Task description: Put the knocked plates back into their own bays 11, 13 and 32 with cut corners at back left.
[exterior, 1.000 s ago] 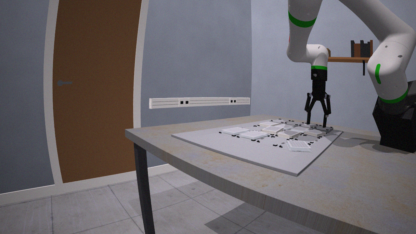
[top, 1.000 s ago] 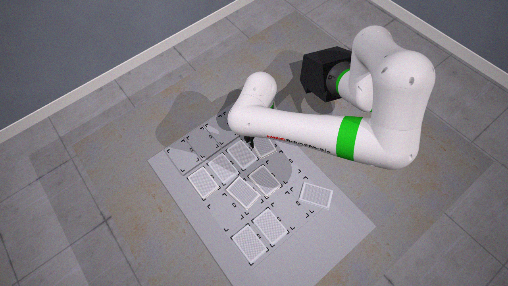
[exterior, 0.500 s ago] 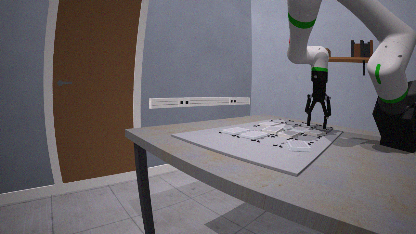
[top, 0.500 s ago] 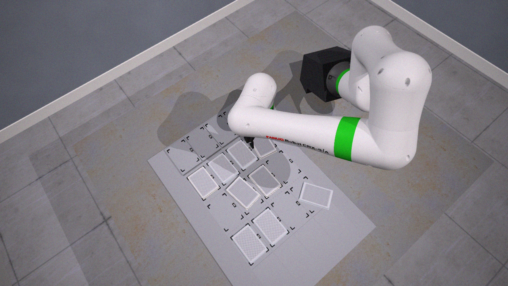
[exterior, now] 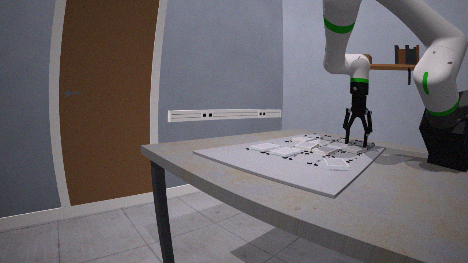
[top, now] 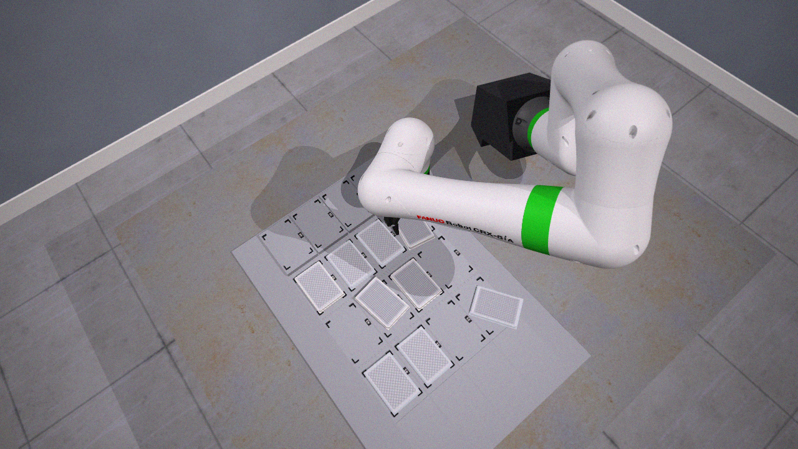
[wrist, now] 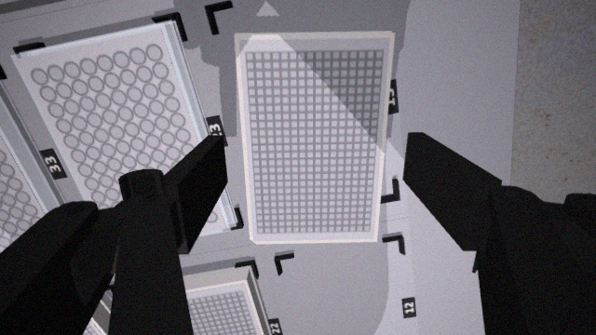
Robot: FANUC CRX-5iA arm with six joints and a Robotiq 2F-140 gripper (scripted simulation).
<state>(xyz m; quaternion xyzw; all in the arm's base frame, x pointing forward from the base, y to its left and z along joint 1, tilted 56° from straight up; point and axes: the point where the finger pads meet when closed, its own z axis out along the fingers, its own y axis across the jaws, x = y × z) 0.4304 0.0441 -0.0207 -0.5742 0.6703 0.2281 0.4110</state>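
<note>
Right now my hand is 4 cm above the plate.
</note>
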